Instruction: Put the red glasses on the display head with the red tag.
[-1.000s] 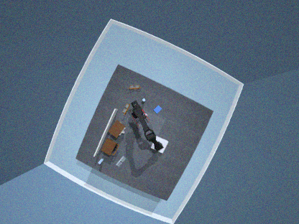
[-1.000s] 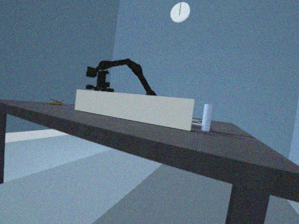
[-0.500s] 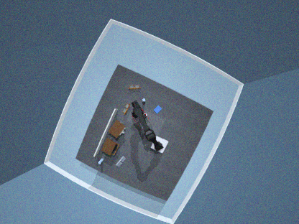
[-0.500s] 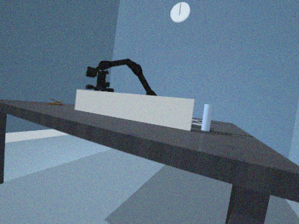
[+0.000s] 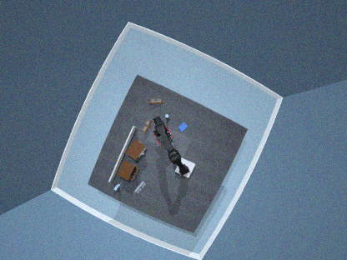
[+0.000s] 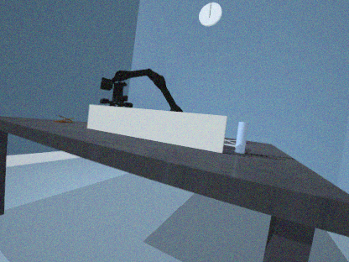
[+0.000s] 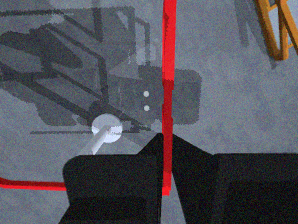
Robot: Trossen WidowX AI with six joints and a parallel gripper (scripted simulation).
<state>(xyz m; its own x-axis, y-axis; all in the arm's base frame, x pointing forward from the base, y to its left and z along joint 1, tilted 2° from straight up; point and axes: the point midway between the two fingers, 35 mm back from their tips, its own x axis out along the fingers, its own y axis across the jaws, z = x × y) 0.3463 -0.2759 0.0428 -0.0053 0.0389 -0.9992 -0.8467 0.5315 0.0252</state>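
The small white disc lies 7 cm behind my gripper tip, 2 cm to the left of it and 4 cm below it. From my gripper tip the other things lie so: long pale board 27 cm ahead, 39 cm to the left, 1 cm below; then blue square 17 cm behind, 9 cm to the right, 6 cm below.
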